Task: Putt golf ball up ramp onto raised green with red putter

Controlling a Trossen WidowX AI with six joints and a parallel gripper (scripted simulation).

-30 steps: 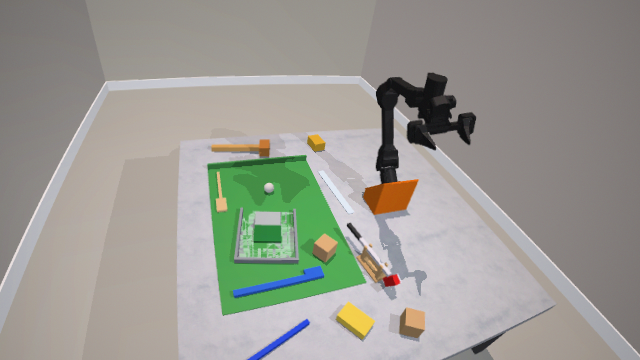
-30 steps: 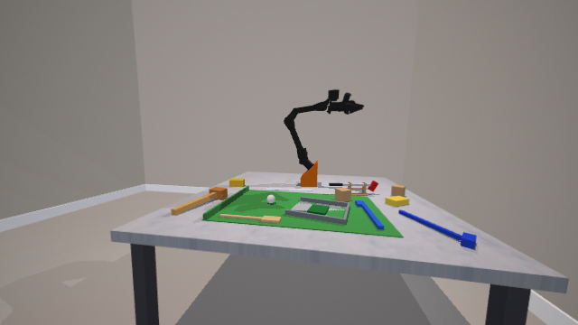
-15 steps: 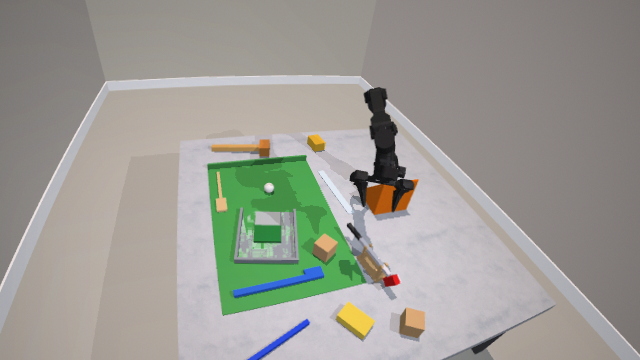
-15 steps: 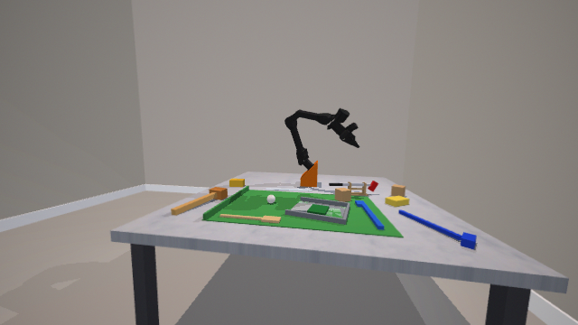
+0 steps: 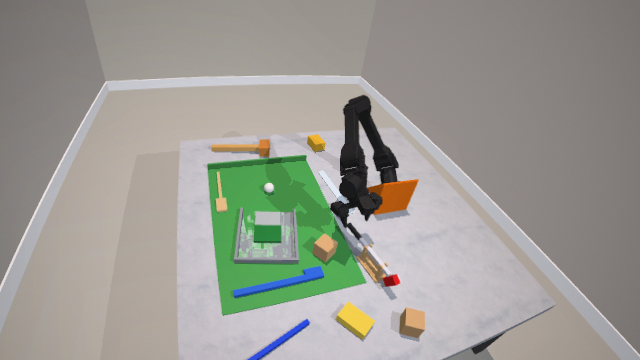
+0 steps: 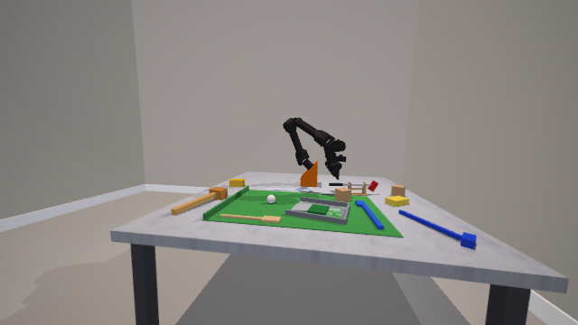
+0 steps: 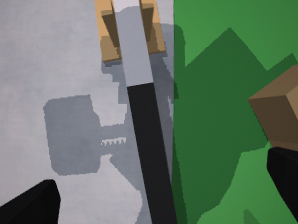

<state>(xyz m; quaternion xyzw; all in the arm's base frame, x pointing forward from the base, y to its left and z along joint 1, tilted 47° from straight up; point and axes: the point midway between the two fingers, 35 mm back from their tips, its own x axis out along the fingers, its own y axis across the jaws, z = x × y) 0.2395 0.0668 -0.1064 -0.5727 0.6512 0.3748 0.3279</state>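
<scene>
My gripper tip is 11 cm to the right of the red putter, 4 cm above it and 2 cm past it. Also, from my gripper tip: wooden stand: 13 cm to the left, 7 cm below, 1 cm behind; white golf ball: 36 cm to the right, 21 cm ahead, 8 cm below; white strip: 28 cm to the right, 10 cm below, 8 cm behind.
</scene>
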